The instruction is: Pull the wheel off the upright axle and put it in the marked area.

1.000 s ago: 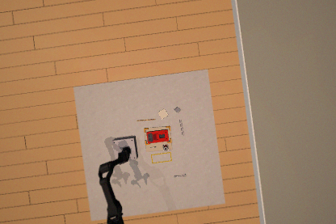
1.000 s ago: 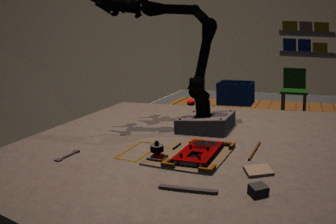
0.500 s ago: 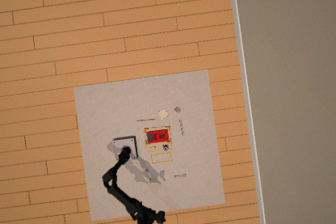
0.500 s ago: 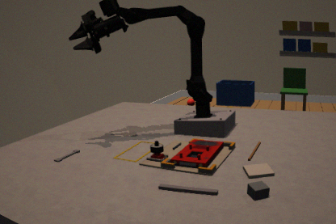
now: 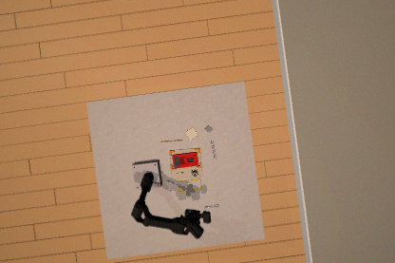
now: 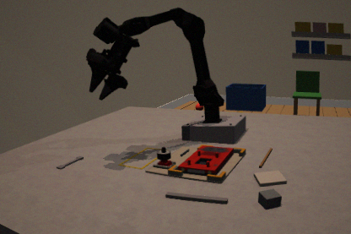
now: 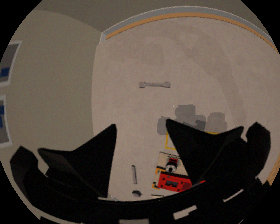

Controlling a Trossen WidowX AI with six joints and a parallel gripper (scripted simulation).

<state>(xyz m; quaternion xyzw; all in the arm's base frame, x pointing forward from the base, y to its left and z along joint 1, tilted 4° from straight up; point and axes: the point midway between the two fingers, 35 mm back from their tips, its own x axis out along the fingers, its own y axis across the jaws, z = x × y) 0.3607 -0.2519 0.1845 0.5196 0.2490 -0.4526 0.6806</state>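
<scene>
Now: gripper tip 21 cm to the right of the dark wheel, 17 cm above it and 2 cm past it. From my gripper tip the other things lie so: pencil-like stick (50 cm to the left, 21 cm below, 15 cm behind); beige tile (52 cm to the left, 21 cm below, 2 cm ahead); grey cube (53 cm to the left, 20 cm below, 17 cm ahead).
</scene>
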